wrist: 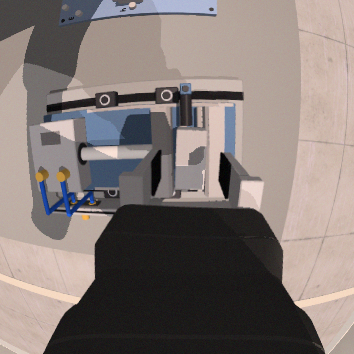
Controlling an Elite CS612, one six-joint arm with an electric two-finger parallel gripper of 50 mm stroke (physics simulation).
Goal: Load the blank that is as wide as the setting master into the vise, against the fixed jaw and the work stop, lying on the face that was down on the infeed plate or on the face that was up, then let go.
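Places are measured from the arm's base along level axes (x right, y ahead, z up), in metres.
Where they show: gripper, between the fingertips: (189, 165).
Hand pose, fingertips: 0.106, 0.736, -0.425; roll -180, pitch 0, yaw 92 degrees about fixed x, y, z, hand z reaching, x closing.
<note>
After its pixels a point has its place, as x, y, z.
A grey blank (190, 150) @(0.106, 0.738, -0.484) lies in the vise, beside the light fixed jaw (215, 135) on its right. Its far end is at the black rod of the work stop (185, 107) @(0.065, 0.730, -0.504); whether they touch is hard to tell. No clear gap shows between blank and fixed jaw at the far end. The dark grey moving jaw (161, 125) stands to the left, apart from the blank. My gripper (189, 165) @(0.106, 0.736, -0.425) is open and empty, above the vise, one finger on each side of the blank with space at both sides. The setting master does not show. The blank's underside is hidden.
A grey actuator block (60, 150) @(0.117, 0.583, -0.504) with a white rod (117, 152) @(0.119, 0.655, -0.514) and blue hoses (45, 197) @(0.176, 0.560, -0.492) stands at the left of the vise. Two black clamps (106, 99) @(0.057, 0.623, -0.562) (166, 95) @(0.051, 0.704, -0.562) sit along the far rail. A blue plate (170, 9) @(-0.087, 0.700, -0.592) lies at the top edge.
</note>
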